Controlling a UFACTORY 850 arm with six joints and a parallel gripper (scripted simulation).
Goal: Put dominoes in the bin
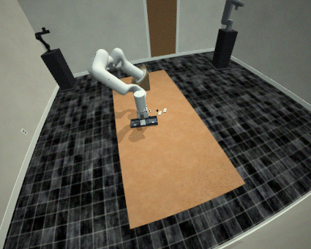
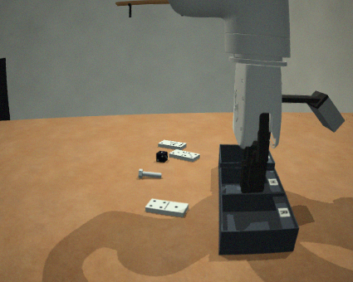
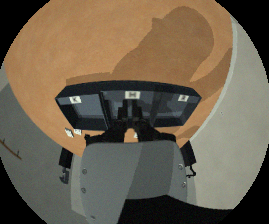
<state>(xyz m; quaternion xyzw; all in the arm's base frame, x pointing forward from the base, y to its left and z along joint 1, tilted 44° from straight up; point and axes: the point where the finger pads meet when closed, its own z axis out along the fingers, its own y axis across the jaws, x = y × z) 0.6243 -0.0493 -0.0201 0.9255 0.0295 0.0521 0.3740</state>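
Now: hand 2 cm above the bin row. From my hand the other things lie so: black die: 14 cm to the left, 14 cm behind, 3 cm below; grey bolt: 16 cm behind, 7 cm to the left, 3 cm below; white domino: 12 cm behind, 3 cm to the right, 3 cm below.
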